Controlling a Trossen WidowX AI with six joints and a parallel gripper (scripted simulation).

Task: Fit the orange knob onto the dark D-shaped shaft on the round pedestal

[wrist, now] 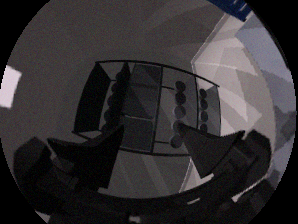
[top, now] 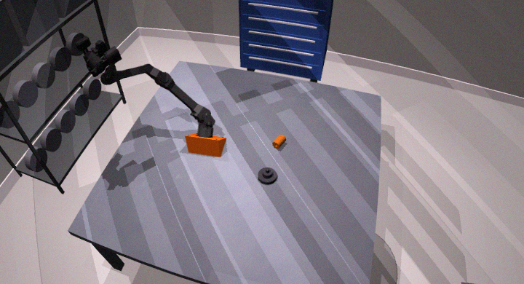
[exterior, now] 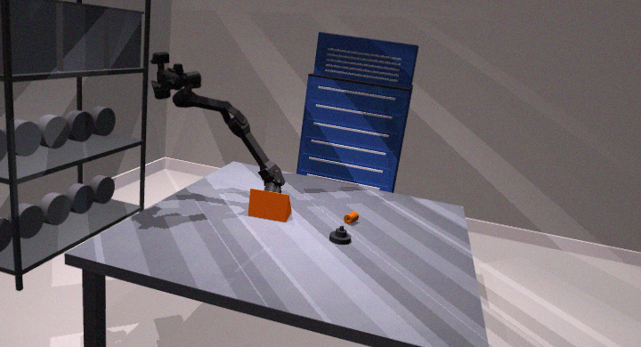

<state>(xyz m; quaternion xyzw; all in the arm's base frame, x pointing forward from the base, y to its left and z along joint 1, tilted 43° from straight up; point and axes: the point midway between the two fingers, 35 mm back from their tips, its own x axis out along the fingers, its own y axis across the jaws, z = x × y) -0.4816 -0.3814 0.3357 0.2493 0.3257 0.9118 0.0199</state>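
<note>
The orange knob lies 900 mm ahead of my gripper tip, 150 mm to the left of it and 510 mm below it. Also, from my gripper tip: dark round pedestal 900 mm ahead, 50 mm to the right, 500 mm below.
</note>
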